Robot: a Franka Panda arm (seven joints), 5 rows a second.
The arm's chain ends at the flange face. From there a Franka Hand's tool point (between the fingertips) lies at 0.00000 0.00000 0.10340 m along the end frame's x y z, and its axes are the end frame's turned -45 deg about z.
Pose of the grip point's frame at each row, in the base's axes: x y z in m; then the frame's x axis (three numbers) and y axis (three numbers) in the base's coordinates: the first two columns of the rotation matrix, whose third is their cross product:
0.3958, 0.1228, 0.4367, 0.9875, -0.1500, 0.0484, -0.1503, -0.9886, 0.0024
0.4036, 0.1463, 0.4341, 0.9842, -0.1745, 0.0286, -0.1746, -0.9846, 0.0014
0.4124, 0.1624, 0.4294, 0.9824, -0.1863, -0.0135, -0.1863, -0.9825, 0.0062
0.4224, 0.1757, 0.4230, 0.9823, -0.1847, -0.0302, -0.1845, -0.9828, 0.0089
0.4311, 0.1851, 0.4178, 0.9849, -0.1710, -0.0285, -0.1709, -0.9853, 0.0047
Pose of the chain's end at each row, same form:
0.3909, 0.1238, 0.5400, 0.5920, -0.8051, 0.0359, -0.8045, -0.5930, -0.0325
0.4007, 0.1470, 0.5374, 0.5725, -0.8196, 0.0212, -0.8194, -0.5728, -0.0192
0.4139, 0.1628, 0.5328, 0.5629, -0.8265, -0.0052, -0.8264, -0.5630, 0.0139
0.4256, 0.1760, 0.5263, 0.5641, -0.8255, -0.0151, -0.8251, -0.5643, 0.0276
0.4341, 0.1851, 0.5212, 0.5756, -0.8176, -0.0168, -0.8173, -0.5758, 0.0235

